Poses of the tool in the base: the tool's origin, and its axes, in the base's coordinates. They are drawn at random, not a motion.
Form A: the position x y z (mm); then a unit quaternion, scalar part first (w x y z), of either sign.
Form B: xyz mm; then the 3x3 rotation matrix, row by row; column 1 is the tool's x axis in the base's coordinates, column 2 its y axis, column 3 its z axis. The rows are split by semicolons. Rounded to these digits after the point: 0 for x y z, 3 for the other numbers.
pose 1, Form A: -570, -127, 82, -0.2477, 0.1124, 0.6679, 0.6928
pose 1, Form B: -570, -127, 82; -0.852, 0.493, -0.175; -0.193, 0.015, 0.981; 0.487, 0.870, 0.083
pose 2, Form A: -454, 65, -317, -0.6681, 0.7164, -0.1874, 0.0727
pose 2, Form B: -454, 65, -317; 0.919, -0.171, 0.355; -0.366, -0.037, 0.930; -0.146, -0.985, -0.097
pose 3, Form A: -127, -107, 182, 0.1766, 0.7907, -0.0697, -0.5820
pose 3, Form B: -127, -107, 182; 0.313, 0.095, -0.945; -0.316, -0.928, -0.198; -0.896, 0.360, -0.260
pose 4, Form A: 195, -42, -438, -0.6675, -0.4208, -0.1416, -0.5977
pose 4, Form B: 195, -42, -438; 0.245, -0.679, 0.692; 0.917, -0.069, -0.393; 0.314, 0.731, 0.606
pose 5, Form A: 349, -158, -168, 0.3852, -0.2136, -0.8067, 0.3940
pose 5, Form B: 349, -158, -168; -0.612, 0.041, -0.790; 0.648, 0.598, -0.471; 0.453, -0.800, -0.393
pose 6, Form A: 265, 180, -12, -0.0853, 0.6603, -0.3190, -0.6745
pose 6, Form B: 265, 180, -12; -0.113, -0.536, -0.836; -0.306, -0.782, 0.543; -0.945, 0.318, -0.076
